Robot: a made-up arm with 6 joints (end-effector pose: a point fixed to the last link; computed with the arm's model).
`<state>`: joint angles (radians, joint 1 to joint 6).
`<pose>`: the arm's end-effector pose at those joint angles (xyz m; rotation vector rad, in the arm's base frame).
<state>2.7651 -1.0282 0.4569 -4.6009 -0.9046 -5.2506</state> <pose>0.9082 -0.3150 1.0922 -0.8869 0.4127 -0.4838</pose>
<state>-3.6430 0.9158 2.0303 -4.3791 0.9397 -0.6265</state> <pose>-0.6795 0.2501 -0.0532 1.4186 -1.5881 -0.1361</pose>
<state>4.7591 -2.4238 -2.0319 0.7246 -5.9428 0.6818</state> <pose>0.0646 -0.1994 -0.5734 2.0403 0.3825 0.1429</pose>
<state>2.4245 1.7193 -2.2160 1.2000 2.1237 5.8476</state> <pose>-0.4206 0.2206 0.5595 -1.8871 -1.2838 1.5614</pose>
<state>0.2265 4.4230 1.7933 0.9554 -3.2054 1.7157</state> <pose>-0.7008 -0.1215 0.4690 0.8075 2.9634 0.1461</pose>
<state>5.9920 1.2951 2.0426 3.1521 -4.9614 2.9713</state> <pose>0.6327 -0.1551 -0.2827 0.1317 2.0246 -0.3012</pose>
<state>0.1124 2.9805 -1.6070 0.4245 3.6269 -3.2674</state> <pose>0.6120 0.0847 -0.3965 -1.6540 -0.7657 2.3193</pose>
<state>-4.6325 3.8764 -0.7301 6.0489 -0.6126 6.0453</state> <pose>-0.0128 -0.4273 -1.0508 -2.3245 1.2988 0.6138</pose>
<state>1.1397 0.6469 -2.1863 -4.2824 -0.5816 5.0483</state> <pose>-0.0955 -0.2410 0.7703 0.7750 -1.4235 1.9483</pose>
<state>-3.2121 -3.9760 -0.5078 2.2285 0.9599 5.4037</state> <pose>-1.1849 -0.0128 -0.4184 1.2114 -0.3710 -1.0046</pose>
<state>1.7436 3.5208 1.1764 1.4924 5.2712 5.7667</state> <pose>0.2047 -0.8984 -0.5140 -1.5477 1.3197 -1.7922</pose>
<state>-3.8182 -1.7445 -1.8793 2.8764 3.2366 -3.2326</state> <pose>0.3458 -0.3183 -0.4187 0.7208 -0.2902 2.5503</pose>
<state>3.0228 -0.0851 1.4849 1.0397 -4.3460 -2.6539</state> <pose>-0.5213 -0.0499 0.9201 0.3750 2.4527 -1.2928</pose>
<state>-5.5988 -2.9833 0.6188 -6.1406 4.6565 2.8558</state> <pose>-0.3739 -0.2788 -1.0346 -2.5371 -1.2470 -1.2939</pose>
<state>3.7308 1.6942 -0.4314 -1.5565 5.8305 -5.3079</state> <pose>-1.0919 -0.8212 0.2845 1.0927 1.3534 -2.2822</pose>
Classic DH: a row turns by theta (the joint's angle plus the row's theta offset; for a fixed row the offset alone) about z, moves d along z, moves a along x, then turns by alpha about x. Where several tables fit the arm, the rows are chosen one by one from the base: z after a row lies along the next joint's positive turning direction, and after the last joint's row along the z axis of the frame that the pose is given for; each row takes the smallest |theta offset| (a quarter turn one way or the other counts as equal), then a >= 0, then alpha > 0; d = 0 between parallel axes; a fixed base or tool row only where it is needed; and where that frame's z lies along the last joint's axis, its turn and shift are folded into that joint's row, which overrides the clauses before.
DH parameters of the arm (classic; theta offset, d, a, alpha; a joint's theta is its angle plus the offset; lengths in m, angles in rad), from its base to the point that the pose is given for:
joint 1: 0 0.161 0 -1.5708
joint 2: -1.5708 0 0.709 0
joint 3: 1.5708 0.034 0 1.5708
joint 4: 0 0.607 0 -1.5708
joint 5: 0 0 0 1.5708
joint 6: 0 0.096 0 0

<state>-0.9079 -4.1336 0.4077 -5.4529 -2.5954 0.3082</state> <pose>0.5585 -0.7199 -0.6461 0.3625 -0.2983 -1.2902</pose>
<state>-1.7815 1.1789 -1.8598 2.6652 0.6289 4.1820</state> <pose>0.0198 -0.1937 0.9322 -1.3343 -0.2293 -1.1413</pose>
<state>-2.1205 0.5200 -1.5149 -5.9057 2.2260 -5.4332</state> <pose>0.0891 0.0266 1.1343 1.2518 0.5364 -1.0986</pose>
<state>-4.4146 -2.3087 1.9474 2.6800 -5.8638 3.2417</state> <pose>0.1864 -0.7826 0.3215 0.6316 -0.5368 1.3946</pose>
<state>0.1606 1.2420 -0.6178 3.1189 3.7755 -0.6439</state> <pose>1.0083 0.1965 0.7865 2.8879 1.1975 0.0097</pose>
